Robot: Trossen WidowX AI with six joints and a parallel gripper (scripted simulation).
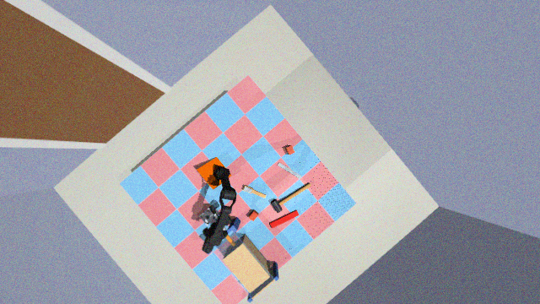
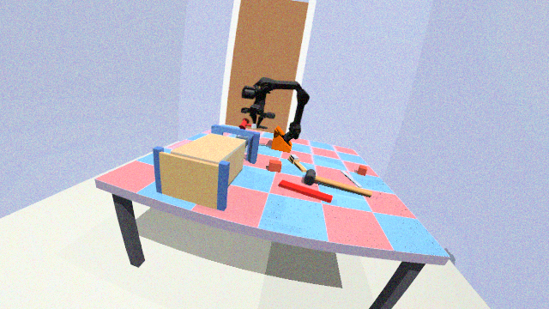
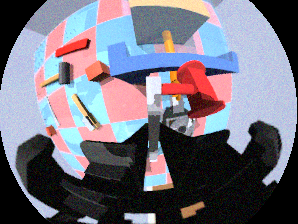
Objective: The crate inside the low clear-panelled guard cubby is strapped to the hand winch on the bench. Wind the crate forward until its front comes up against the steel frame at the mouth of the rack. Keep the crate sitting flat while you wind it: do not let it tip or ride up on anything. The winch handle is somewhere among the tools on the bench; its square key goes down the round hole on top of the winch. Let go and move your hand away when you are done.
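My gripper tip is 50 mm short of the dark red knob, 40 mm to the left of it and 20 mm below it. The rest, counted from my gripper tip: winch 90 mm behind, 100 mm to the right, 130 mm below; then blue steel frame 90 mm ahead, 80 mm to the right, 60 mm below; then brush 270 mm to the left, 150 mm below.
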